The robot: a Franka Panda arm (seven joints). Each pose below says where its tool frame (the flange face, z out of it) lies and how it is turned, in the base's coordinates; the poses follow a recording.
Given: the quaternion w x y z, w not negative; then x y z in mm.
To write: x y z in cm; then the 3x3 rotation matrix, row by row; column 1 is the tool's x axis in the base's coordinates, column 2 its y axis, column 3 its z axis. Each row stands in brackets. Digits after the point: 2 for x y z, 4 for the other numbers.
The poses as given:
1: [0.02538 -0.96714 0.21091 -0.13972 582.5 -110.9 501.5]
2: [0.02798 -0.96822 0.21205 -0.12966 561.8 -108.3 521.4]
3: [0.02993 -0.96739 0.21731 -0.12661 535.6 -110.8 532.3]
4: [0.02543 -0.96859 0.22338 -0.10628 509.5 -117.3 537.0]
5: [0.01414 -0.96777 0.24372 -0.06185 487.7 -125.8 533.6]
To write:
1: [58.25 -11.09 50.15], [[0.8720 -0.4009 0.2810], [-0.4150 -0.9097 -0.0098], [0.2595 -0.1080 -0.9597]]
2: [56.18 -10.83 52.14], [[0.8764 -0.4034 0.2629], [-0.4179 -0.9085 -0.0008], [0.2392 -0.1092 -0.9648]]
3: [53.56 -11.08 53.23], [[0.8735 -0.4129 0.2580], [-0.4280 -0.9038 0.0029], [0.2320 -0.1129 -0.9661]]
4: [50.95 -11.73 53.70], [[0.8776 -0.4273 0.2172], [-0.4381 -0.8989 0.0018], [0.1945 -0.0967 -0.9761]]
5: [48.77 -12.58 53.36], [[0.8736 -0.4700 0.1266], [-0.4735 -0.8808 -0.0028], [0.1128 -0.0575 -0.9919]]
